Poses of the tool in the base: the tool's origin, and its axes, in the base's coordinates. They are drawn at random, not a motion.
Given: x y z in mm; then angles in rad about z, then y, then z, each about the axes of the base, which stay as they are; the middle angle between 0 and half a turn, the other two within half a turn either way.
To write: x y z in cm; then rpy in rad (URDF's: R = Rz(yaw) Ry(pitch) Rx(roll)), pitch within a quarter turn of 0, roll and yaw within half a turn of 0. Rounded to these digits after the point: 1 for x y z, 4 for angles.
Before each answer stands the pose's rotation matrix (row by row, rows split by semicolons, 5 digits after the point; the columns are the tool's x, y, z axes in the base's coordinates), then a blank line. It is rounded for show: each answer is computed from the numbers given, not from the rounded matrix.
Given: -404 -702 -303 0.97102 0.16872 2.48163
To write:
-0.94568 0.29681 -0.13266; -0.31098 -0.94482 0.10295; -0.09478 0.13861 0.98580

-40.4 -70.2 -30.3 0.1397 0.0949 -2.8239
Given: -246 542 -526 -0.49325 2.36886 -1.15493
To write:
-0.68791 0.66877 0.28202; 0.38562 0.66595 -0.63859; -0.61488 -0.33054 -0.71601

-24.6 54.2 -52.6 -2.7091 0.6622 2.6307
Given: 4 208 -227 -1.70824 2.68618 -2.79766
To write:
-0.44985 0.79131 -0.41407; 0.89107 0.42896 -0.14831; 0.06026 -0.43569 -0.89808

0.4 20.8 -22.7 -2.6899 -0.0603 2.0383
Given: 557 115 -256 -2.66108 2.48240 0.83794
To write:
0.81251 0.41465 0.40975; 0.21178 -0.86482 0.45524; 0.54312 -0.28311 -0.79049

55.7 11.5 -25.6 -2.7977 -0.5741 0.2550
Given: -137 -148 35 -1.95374 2.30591 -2.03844
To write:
-0.94094 -0.05310 -0.33437; 0.19444 0.72374 -0.66211; 0.27716 -0.68803 -0.67067

-13.7 -14.8 3.5 -2.3434 -0.2808 2.9378
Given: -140 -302 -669 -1.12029 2.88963 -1.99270
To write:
-0.64861 0.75424 -0.10209; 0.75334 0.61705 -0.22744; -0.10855 -0.22443 -0.96842

-14.0 -30.2 -66.9 -2.9139 0.1088 2.2816
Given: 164 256 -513 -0.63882 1.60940 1.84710
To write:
0.58209 -0.76607 -0.27260; 0.13285 -0.24114 0.96135; -0.80220 -0.59580 -0.03859

16.4 25.6 -51.3 -1.6355 0.9310 0.2244
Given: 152 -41 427 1.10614 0.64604 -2.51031
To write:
0.23876 0.84071 -0.48600; -0.93285 0.05953 -0.35531; -0.26978 0.53820 0.79847

15.2 -4.1 42.7 0.5931 0.2732 -1.3202
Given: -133 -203 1 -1.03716 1.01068 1.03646
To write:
0.87858 -0.20481 0.43145; -0.20589 0.65270 0.72910; -0.43094 -0.72940 0.53128

-13.3 -20.3 0.1 -0.9413 0.4455 -0.2302
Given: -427 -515 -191 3.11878 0.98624 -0.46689
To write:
-0.48237 -0.46123 0.74470; 0.26869 -0.88707 -0.37537; 0.83374 0.01902 0.55183

-42.7 -51.5 -19.1 0.0345 -0.9858 2.6334
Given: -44 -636 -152 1.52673 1.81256 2.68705
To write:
-0.42915 -0.23424 -0.87233; -0.90222 0.06543 0.42628; -0.04277 0.96997 -0.23942

-4.4 -63.6 -15.2 1.8128 0.0428 -2.0148
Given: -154 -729 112 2.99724 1.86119 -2.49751
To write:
-0.14020 -0.62716 -0.76617; -0.28517 0.76660 -0.57532; 0.94817 0.13783 -0.28633

-15.4 -72.9 11.2 2.6930 -1.2474 -2.0277
